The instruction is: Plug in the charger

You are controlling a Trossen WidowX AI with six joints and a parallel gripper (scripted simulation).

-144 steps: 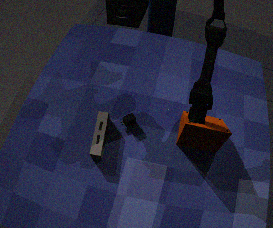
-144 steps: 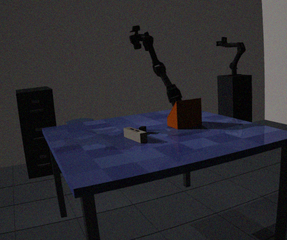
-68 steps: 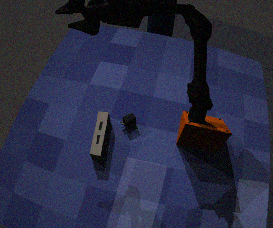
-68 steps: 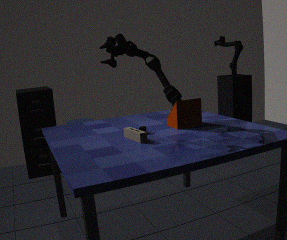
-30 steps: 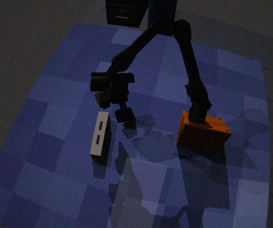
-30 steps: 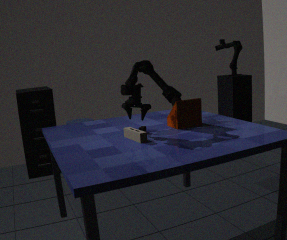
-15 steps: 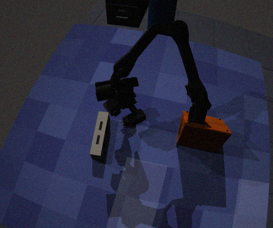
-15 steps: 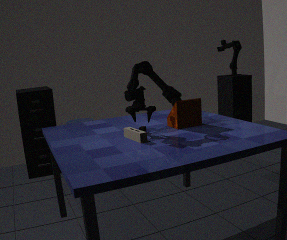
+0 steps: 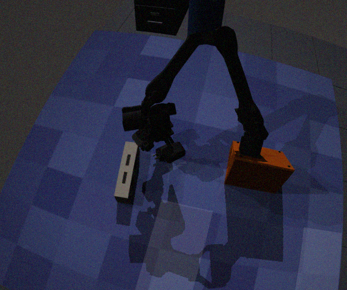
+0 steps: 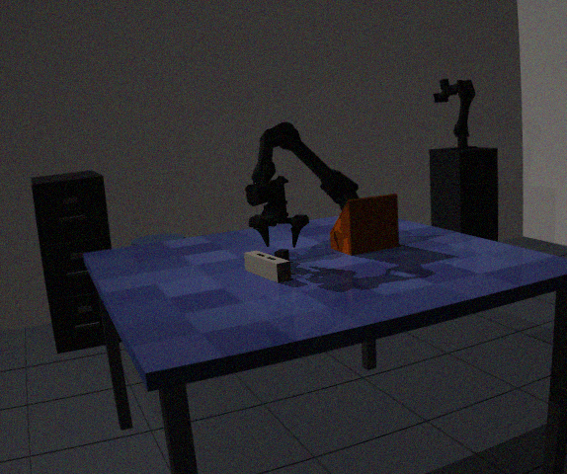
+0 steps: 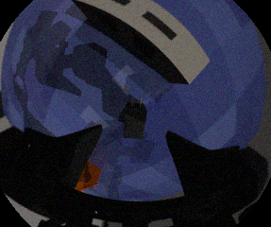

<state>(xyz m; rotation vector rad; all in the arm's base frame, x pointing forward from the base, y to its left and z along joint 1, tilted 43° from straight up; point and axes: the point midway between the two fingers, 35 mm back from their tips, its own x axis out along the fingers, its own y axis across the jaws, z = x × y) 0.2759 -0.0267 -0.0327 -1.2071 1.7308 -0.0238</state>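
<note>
Now: the two-prong charger 1 cm ahead of my gripper tip, 1 cm to the left of it and 3 cm below it.
</note>
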